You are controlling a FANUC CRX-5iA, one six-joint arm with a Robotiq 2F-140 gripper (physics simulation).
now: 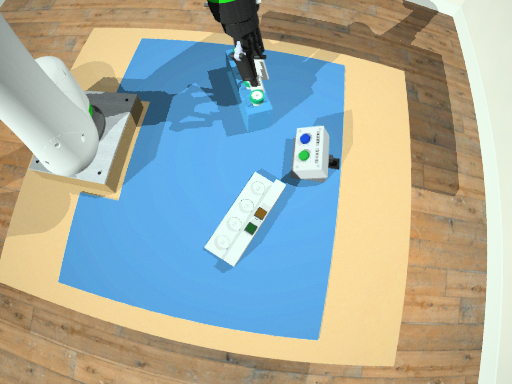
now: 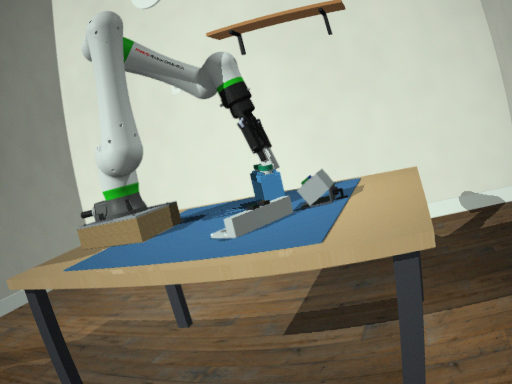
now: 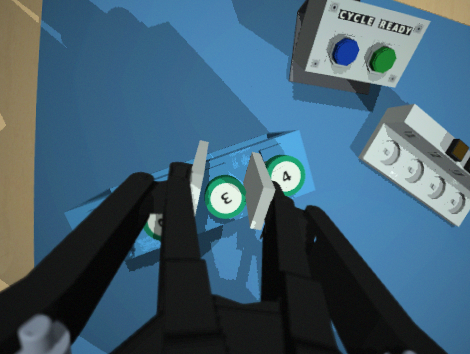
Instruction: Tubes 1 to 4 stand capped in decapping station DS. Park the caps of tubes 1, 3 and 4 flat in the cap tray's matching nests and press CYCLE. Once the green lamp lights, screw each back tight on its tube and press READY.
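Pixels of known places: gripper, fingertip midpoint: (image 1: 260,85) (image 3: 226,163); arm's base, origin of the base link: (image 2: 126,214).
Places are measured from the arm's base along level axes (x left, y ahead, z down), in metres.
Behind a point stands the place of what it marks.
Note:
The blue decapping station (image 1: 258,118) {z 0.005, x 0.077, y 0.466 m} (image 2: 270,186) {z 0.009, x 0.076, y 0.463 m} (image 3: 301,146) {z -0.026, x 0.086, y 0.482 m} holds green-and-white caps. Cap 3 (image 3: 225,197) {z -0.052, x 0.156, y 0.436 m} lies between the pads of my gripper (image 1: 258,80) {z -0.030, x 0.155, y 0.462 m} (image 2: 268,159) (image 3: 226,163) {z -0.030, x 0.155, y 0.462 m}, which stand narrowly apart over the station. The right pad is close against the cap's edge; a thin gap shows at the left. Cap 4 (image 1: 257,96) {z -0.053, x 0.104, y 0.458 m} (image 3: 287,177) {z -0.052, x 0.107, y 0.456 m} is seated, partly behind the right pad. Another cap (image 3: 153,227) {z -0.053, x 0.211, y 0.409 m} is mostly hidden by the left finger. The white cap tray (image 1: 272,192) {z 0.024, x -0.100, y 0.519 m} (image 2: 260,218) {z 0.049, x -0.192, y 0.493 m} (image 3: 420,121) {z 0.024, x -0.091, y 0.528 m} has empty nests. Its green lamp (image 1: 251,228) {z 0.015, x -0.190, y 0.481 m} looks dark.
The button box (image 1: 310,170) {z 0.003, x -0.043, y 0.600 m} (image 2: 316,188) {z 0.024, x -0.043, y 0.615 m} (image 3: 362,71) {z 0.015, x 0.007, y 0.571 m} has a blue CYCLE button (image 1: 305,138) {z -0.001, x 0.036, y 0.583 m} (image 3: 345,51) {z -0.001, x 0.040, y 0.582 m} and a green READY button (image 1: 304,155) {z -0.002, x -0.010, y 0.583 m} (image 3: 383,59) {z -0.001, x -0.005, y 0.581 m}. An amber lamp (image 1: 260,213) {z 0.015, x -0.154, y 0.497 m} (image 3: 457,150) {z 0.016, x -0.148, y 0.497 m} sits on the tray. The robot's base block (image 1: 122,147) {z 0.030, x -0.027, y 0.127 m} (image 2: 155,226) {z 0.047, x -0.048, y 0.125 m} stands at the left.

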